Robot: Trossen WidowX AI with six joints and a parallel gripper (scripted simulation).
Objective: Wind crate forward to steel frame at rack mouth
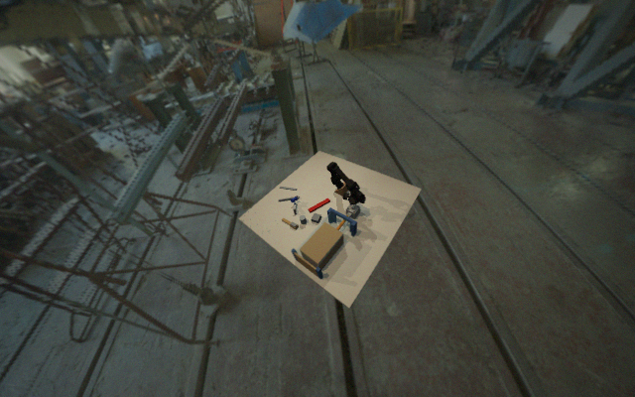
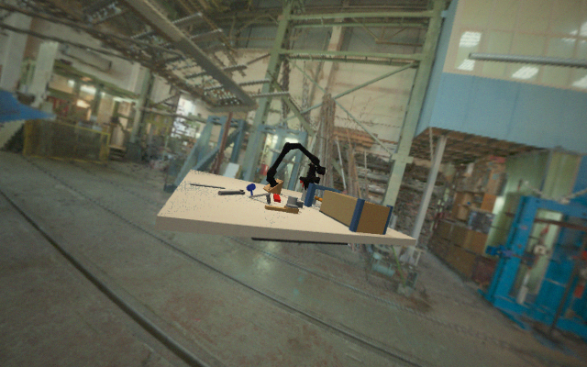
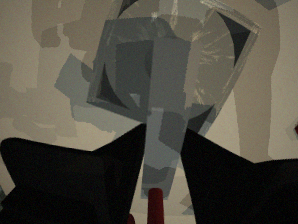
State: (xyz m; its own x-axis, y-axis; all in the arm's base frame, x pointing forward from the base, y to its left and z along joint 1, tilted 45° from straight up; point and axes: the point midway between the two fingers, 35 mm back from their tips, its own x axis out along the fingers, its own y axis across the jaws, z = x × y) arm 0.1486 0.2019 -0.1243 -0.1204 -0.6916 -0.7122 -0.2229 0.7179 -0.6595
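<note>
The red knob lies 5 cm behind my gripper tip, 5 cm above it and 1 cm to the right of it. Round my gripper tip: winch handle 2 cm above, 1 cm behind; then blue steel frame 21 cm ahead, 2 cm above, 1 cm to the left; then grey winch 6 cm below, 3 cm ahead.
</note>
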